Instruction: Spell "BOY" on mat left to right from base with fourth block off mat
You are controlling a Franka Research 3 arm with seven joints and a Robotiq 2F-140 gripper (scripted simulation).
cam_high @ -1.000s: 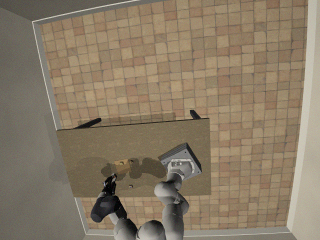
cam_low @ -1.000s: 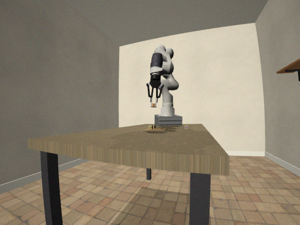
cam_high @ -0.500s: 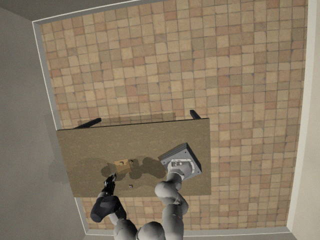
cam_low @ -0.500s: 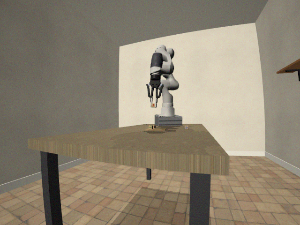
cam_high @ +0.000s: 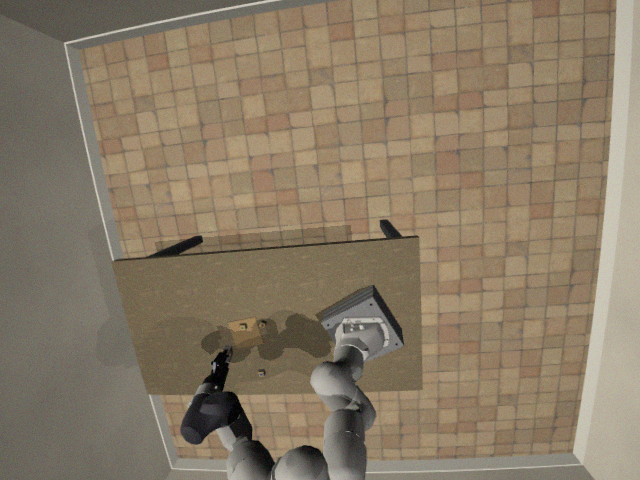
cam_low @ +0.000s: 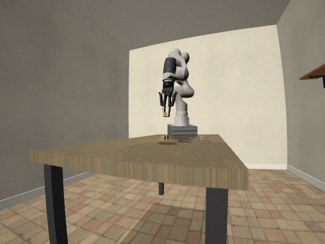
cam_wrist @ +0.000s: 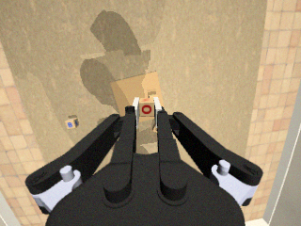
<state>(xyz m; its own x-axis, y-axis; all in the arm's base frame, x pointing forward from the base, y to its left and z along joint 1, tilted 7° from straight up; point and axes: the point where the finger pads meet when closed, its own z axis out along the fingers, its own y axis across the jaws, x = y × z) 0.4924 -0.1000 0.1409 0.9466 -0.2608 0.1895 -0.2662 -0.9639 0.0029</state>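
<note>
The tan mat lies 19 cm below my hand, 1 cm to the left of it and 1 cm behind it.
</note>
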